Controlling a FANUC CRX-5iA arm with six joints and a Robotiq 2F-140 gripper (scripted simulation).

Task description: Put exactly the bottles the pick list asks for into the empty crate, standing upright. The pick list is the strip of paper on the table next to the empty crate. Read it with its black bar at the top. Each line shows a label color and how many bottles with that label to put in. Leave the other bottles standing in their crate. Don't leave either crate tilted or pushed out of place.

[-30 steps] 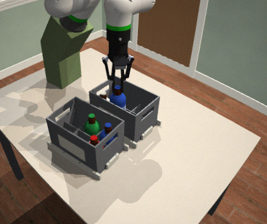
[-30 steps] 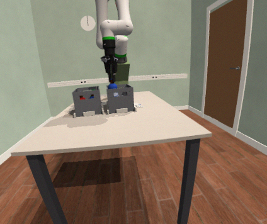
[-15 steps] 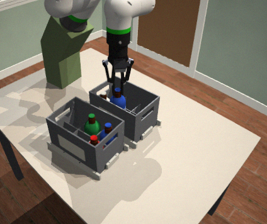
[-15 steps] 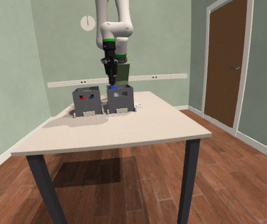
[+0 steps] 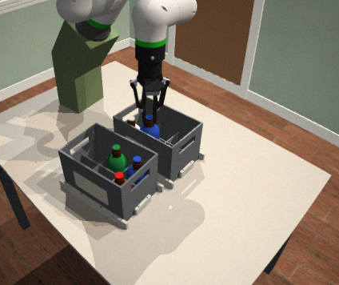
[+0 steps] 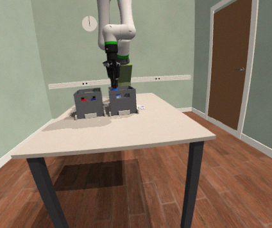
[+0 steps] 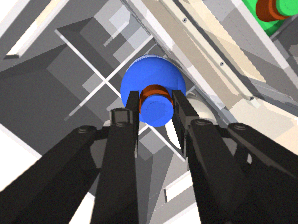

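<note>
Right now the white bottle is 80 mm behind my hand, 20 mm to the right of it and 130 mm below it. From my hand the other things lie so: green bottle 20 mm ahead, 150 mm to the right, 130 mm below; then red bottle 140 mm ahead, 210 mm to the right, 130 mm below; then pick list 70 mm behind, 180 mm to the left, 220 mm below.
</note>
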